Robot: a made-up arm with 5 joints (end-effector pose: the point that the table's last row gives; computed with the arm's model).
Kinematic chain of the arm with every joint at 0, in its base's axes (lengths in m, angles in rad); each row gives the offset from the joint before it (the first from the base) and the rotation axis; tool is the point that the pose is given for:
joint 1: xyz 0 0 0.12 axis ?
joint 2: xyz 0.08 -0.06 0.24 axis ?
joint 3: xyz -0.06 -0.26 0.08 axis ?
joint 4: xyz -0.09 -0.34 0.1 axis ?
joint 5: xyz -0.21 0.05 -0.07 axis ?
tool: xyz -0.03 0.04 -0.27
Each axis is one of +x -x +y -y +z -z.
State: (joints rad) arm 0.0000 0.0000 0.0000 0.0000 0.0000
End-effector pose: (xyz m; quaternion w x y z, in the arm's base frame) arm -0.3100 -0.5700 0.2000 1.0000 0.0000 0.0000 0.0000
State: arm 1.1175 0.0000 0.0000 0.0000 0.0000
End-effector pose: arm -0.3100 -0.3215 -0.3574 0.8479 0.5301 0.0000 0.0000
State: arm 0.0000 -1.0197 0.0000 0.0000 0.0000
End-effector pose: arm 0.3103 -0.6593 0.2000 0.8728 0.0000 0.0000 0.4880
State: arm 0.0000 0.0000 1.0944 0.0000 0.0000
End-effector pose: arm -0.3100 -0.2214 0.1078 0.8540 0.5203 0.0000 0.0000
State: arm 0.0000 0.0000 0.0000 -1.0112 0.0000
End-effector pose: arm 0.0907 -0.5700 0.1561 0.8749 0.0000 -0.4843 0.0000
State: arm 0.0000 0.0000 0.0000 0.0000 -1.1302
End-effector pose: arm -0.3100 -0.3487 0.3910 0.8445 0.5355 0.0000 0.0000
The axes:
joint 1: +x
joint 2: -z
joint 3: +x
joint 4: +y
joint 5: -x

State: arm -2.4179 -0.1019 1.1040 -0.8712 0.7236
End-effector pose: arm 0.0259 0.0782 0.4507 0.4931 -0.7822 -0.3577 0.1305
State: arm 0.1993 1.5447 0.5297 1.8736 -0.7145
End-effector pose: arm -0.4632 0.1122 0.7812 0.2112 0.8322 0.3708 -0.3540
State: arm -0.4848 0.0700 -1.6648 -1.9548 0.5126
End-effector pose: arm 0.3049 0.0629 0.8847 0.1422 -0.5703 -0.5515 0.5920
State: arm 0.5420 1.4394 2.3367 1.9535 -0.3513
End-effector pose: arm -0.4269 0.2427 0.1508 0.3423 0.8305 -0.1358 0.4179
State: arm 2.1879 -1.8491 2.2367 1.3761 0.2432
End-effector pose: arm 0.4919 0.3641 -0.2289 0.3049 0.0979 0.3242 -0.8902
